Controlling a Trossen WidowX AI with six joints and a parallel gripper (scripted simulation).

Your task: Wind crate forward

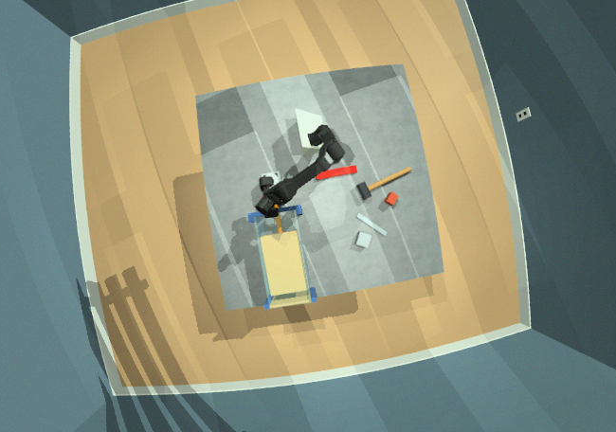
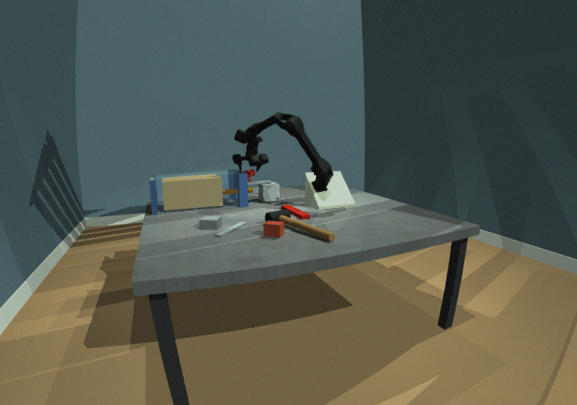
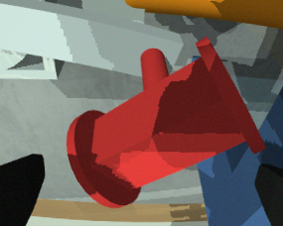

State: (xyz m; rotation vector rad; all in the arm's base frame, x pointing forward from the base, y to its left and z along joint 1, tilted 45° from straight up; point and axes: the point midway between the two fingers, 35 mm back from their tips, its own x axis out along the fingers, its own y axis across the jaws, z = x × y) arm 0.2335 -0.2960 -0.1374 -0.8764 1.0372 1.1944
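My gripper tip is 20 mm to the right of the red spool-shaped handle grip and 20 mm above it. Also, from my gripper tip: clear-panelled cubby 310 mm ahead, 40 mm below; then winch handle 30 mm behind, 30 mm to the left, 50 mm below; then grey winch 110 mm behind, 50 mm to the left, 120 mm below.
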